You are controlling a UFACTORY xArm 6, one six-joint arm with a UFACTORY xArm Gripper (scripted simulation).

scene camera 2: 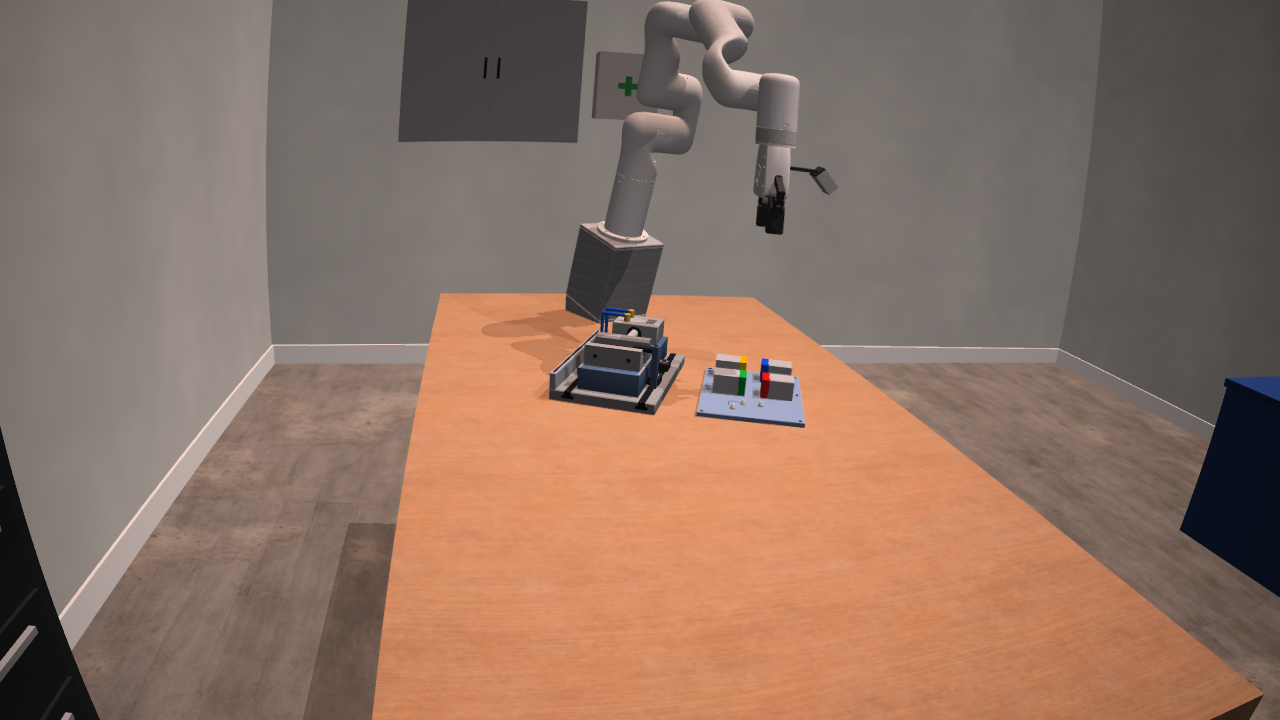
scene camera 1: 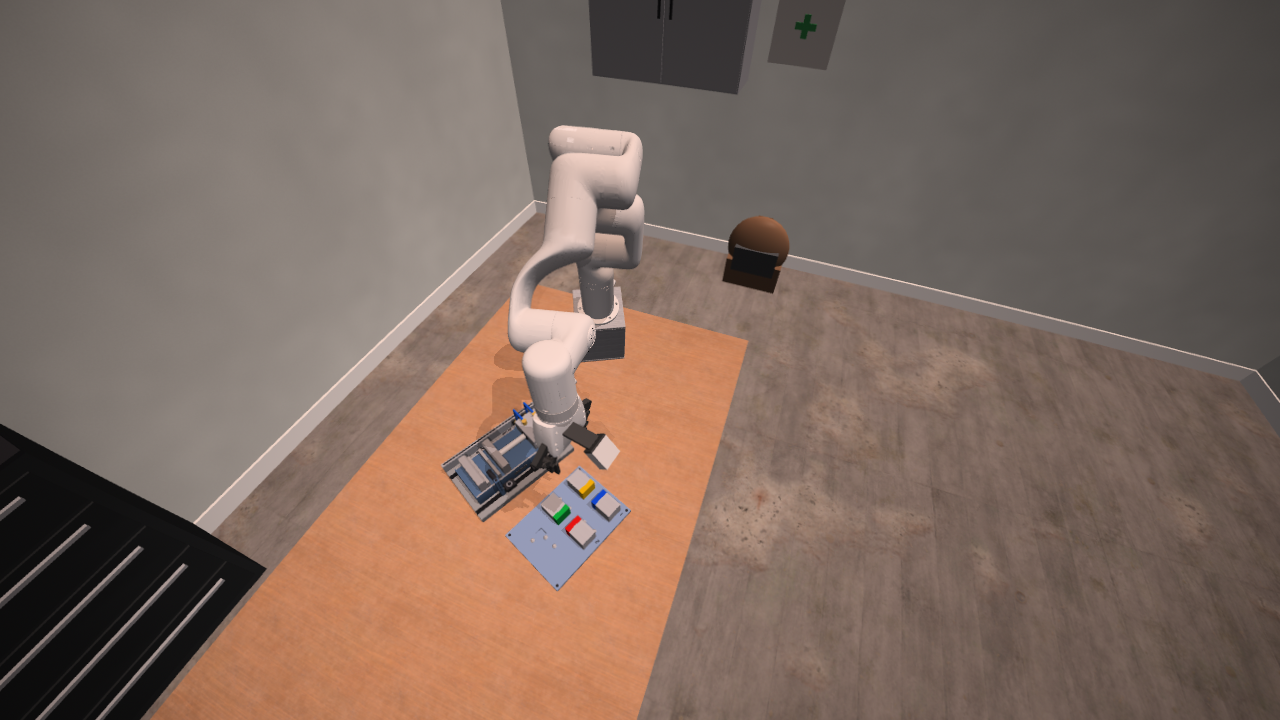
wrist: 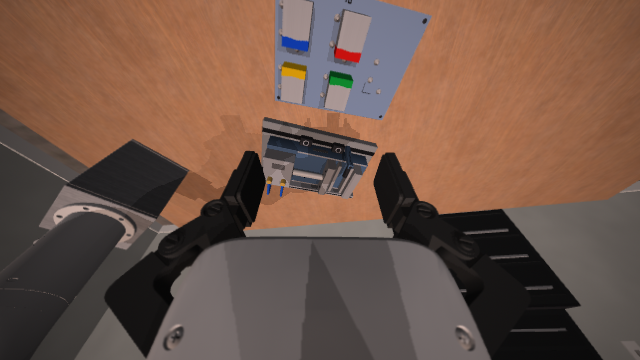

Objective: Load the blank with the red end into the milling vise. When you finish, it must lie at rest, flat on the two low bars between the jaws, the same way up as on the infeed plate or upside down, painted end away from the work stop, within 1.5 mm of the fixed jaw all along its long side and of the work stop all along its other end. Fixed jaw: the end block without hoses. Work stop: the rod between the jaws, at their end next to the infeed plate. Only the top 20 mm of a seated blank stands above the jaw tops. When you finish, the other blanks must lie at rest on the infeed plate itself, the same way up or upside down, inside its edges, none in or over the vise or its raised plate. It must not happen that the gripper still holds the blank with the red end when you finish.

Scene:
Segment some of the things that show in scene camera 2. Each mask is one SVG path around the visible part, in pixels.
The gripper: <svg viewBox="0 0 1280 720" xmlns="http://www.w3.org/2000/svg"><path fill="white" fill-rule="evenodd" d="M755 141L755 144L760 144L753 189L754 194L759 196L756 225L765 227L767 234L782 235L785 215L784 200L788 197L790 170L810 172L809 174L823 193L828 195L837 190L838 186L823 167L818 166L815 169L805 169L790 166L790 148L796 148L796 146Z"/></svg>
A green-ended blank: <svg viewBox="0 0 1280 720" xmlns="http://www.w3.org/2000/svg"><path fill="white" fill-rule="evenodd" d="M715 367L712 393L745 395L746 370Z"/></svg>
A red-ended blank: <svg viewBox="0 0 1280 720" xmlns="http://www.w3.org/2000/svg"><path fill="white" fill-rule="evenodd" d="M762 373L760 398L792 401L795 384L794 376Z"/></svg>

